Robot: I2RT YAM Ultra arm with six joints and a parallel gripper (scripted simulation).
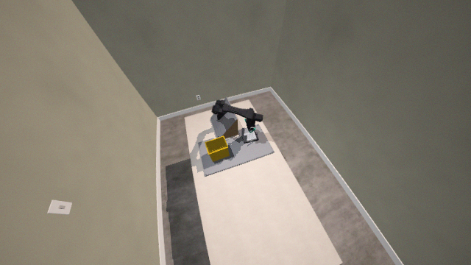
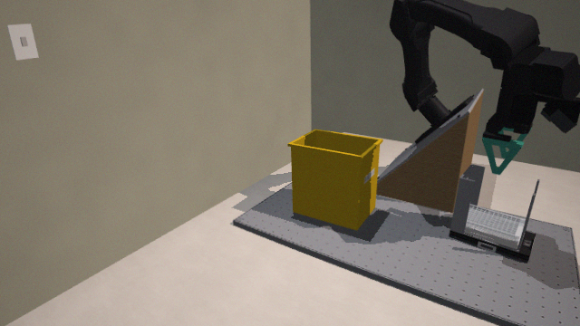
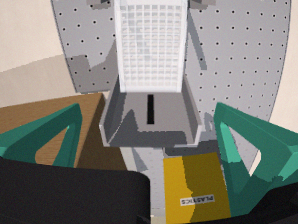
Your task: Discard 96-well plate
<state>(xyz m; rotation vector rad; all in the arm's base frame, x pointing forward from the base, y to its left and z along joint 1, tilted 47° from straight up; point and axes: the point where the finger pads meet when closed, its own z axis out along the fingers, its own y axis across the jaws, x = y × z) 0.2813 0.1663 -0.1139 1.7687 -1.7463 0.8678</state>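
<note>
Now: hand 100 mm above the tall grey post, 50 mm to the left of it and 50 mm short of it. The rest, counted from my hand: yellow plastics bin W1: 330 mm to the right, 90 mm below, 90 mm ahead; then thin post: 100 mm below, 70 mm to the left, 40 mm ahead.
</note>
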